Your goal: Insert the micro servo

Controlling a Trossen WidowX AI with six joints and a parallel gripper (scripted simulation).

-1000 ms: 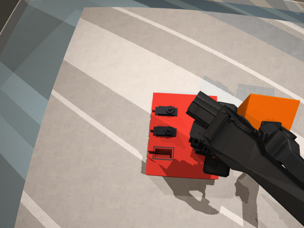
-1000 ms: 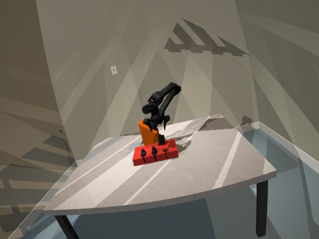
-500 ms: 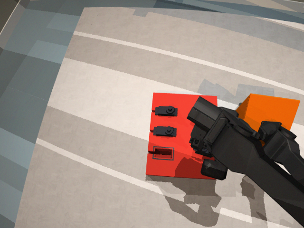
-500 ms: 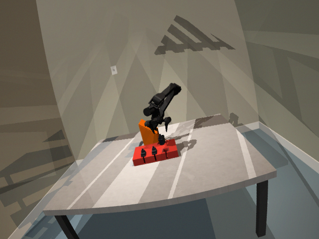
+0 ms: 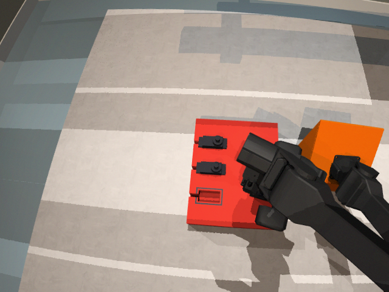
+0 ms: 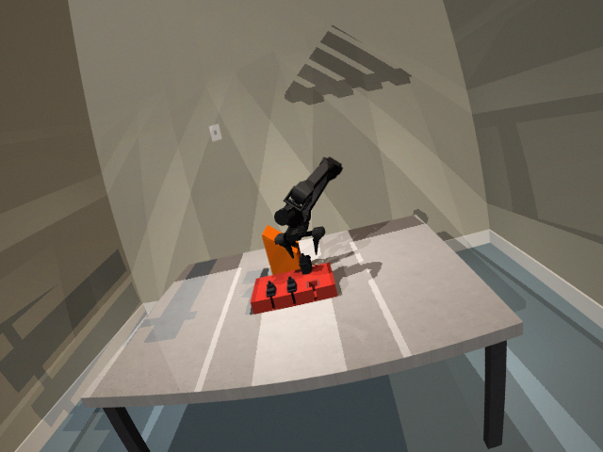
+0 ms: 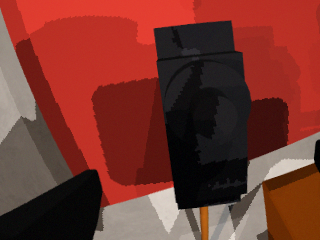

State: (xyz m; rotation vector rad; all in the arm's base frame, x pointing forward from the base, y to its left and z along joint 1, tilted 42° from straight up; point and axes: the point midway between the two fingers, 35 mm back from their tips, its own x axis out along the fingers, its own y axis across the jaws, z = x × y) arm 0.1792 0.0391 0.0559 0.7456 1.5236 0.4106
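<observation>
Now: gripper tip 8 cm above the red deck, 6 cm to the left of it and 4 cm short of it.
</observation>
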